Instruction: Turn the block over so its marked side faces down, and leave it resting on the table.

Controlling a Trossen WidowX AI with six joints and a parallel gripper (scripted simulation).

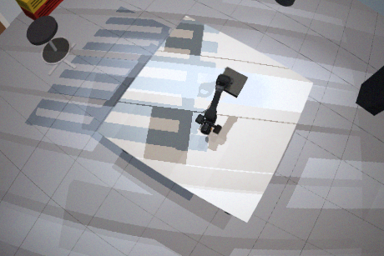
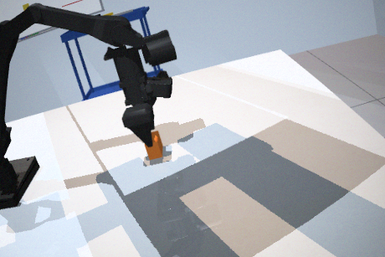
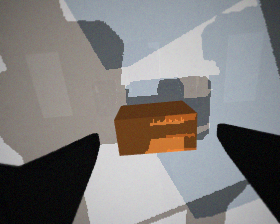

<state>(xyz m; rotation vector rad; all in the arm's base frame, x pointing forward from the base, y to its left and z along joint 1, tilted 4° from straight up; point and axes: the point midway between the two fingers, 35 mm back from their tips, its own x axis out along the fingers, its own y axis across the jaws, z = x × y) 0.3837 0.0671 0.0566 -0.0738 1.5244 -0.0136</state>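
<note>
My gripper tip is now 10 mm past the orange block and 20 mm above it.
</note>
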